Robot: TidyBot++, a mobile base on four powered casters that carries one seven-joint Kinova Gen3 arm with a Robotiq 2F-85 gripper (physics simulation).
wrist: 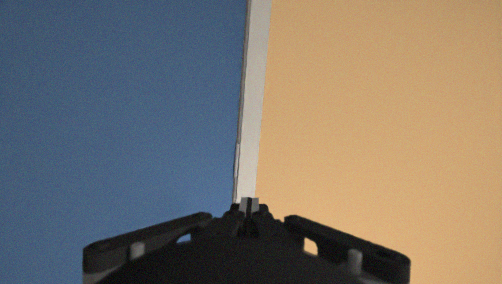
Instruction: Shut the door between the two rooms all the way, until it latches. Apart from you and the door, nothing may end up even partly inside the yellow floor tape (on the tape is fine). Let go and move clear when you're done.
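Places are measured from the arm's base along level axes (x right, y ahead, z up), in metres.
Pixels of known places: gripper, fingertip midpoint: (249, 209).
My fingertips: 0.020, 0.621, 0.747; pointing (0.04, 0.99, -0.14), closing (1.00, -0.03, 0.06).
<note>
Behind a point stands the place of what it marks, as x, y, z.
The door (120, 110) @[-0.207, 0.829, 0.810] shows as a large flat blue surface filling the left half of the wrist view. Its right edge runs nearly upright along a pale frame strip (254, 100) @[0.027, 1.076, 0.859], with a thin dark line between them. A small light piece, perhaps a hinge, (237, 160) @[-0.008, 1.070, 0.682] shows at this edge, just above the fingers. My gripper (249, 209) @[0.020, 0.621, 0.747] is shut and empty, at the bottom middle, with its tips in front of the strip's lower end. I cannot tell whether the tips touch anything or whether the door is latched. The yellow floor tape does not show.
A plain tan-orange wall (385, 110) @[0.492, 1.198, 0.871] fills the right half of the view, beyond the pale strip. The floor does not show.
</note>
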